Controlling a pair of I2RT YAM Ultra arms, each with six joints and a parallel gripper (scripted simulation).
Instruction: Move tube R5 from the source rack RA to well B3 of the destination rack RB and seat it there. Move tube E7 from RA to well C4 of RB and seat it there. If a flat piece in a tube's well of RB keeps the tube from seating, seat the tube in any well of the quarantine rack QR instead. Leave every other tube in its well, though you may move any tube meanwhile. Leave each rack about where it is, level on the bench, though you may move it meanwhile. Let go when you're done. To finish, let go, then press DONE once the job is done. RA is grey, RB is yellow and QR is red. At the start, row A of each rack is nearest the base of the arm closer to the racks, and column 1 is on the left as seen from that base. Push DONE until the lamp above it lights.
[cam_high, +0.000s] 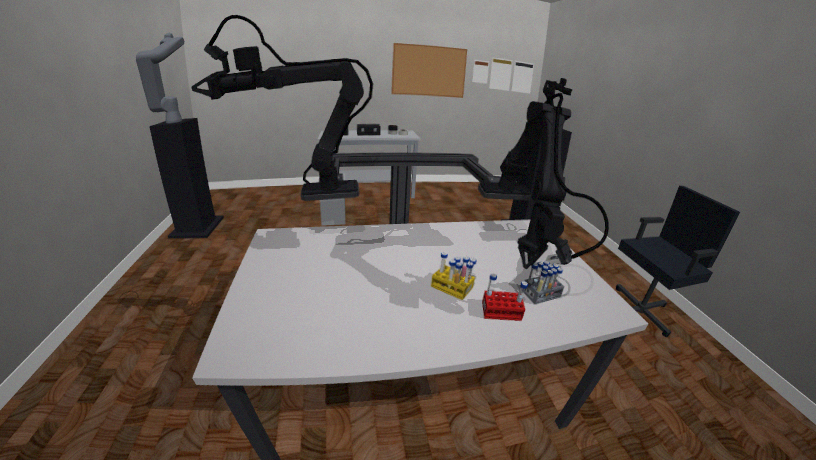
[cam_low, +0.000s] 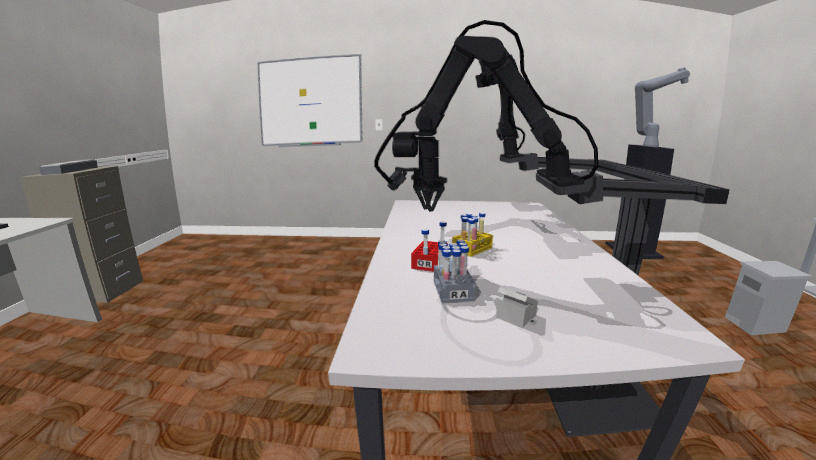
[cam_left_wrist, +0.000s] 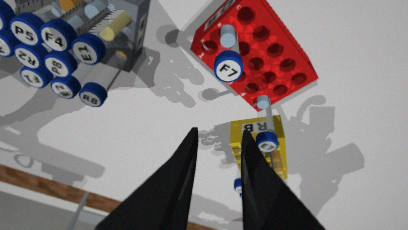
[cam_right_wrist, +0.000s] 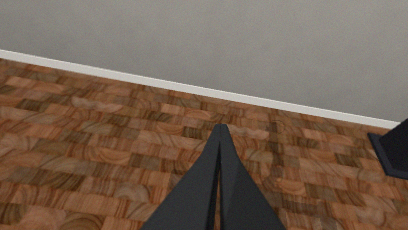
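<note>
The red rack QR lies 170 mm below my left hand, 50 mm to the right of it and 10 mm behind it. Also, from my left hand: grey button box 270 mm to the left, 220 mm behind, 150 mm below; grey rack RA 170 mm below, 150 mm to the left, 80 mm behind; yellow rack RB 180 mm to the right, 170 mm below, 150 mm behind.
</note>
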